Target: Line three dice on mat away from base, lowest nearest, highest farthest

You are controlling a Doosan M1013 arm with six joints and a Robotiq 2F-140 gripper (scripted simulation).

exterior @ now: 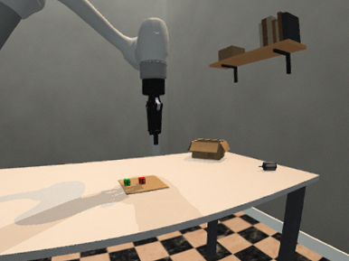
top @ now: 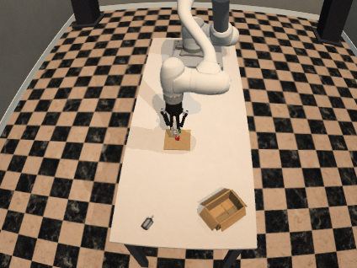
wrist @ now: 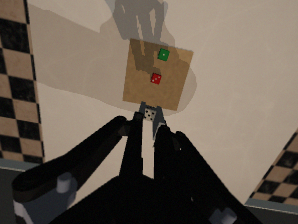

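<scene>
My hand is 5 cm past the red die and 12 cm above it. The rest, counted from my hand: green die: 10 cm behind, 12 cm below; white die: 2 cm below; tan mat: 5 cm behind, 13 cm below.
</scene>
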